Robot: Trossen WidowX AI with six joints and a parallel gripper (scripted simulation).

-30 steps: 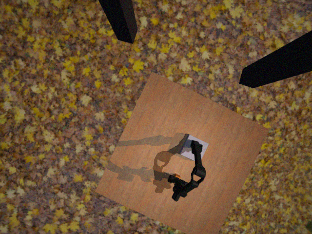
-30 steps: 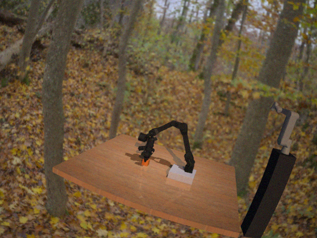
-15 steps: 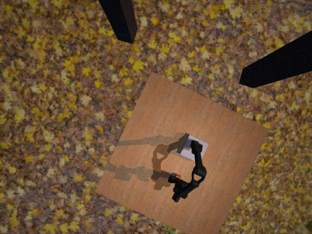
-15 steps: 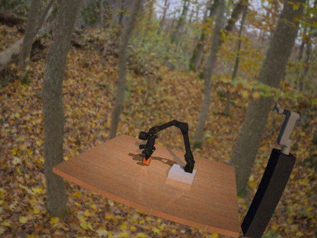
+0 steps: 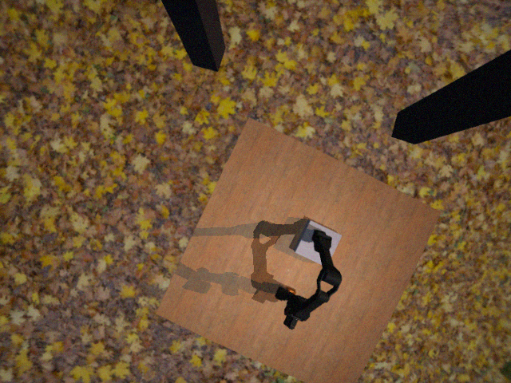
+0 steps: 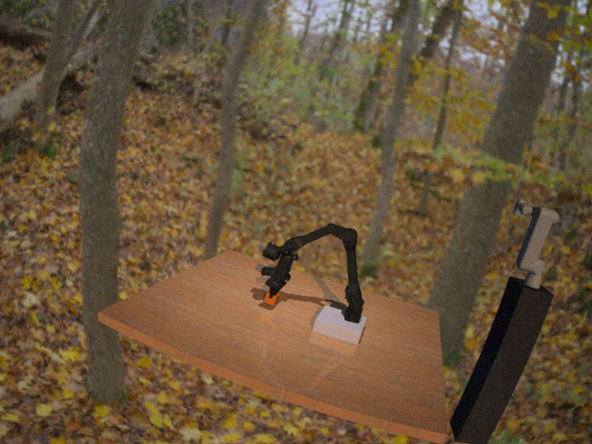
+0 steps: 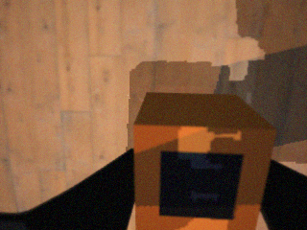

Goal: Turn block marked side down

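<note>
Right now the orange block is 10 mm above my gripper tip.
</note>
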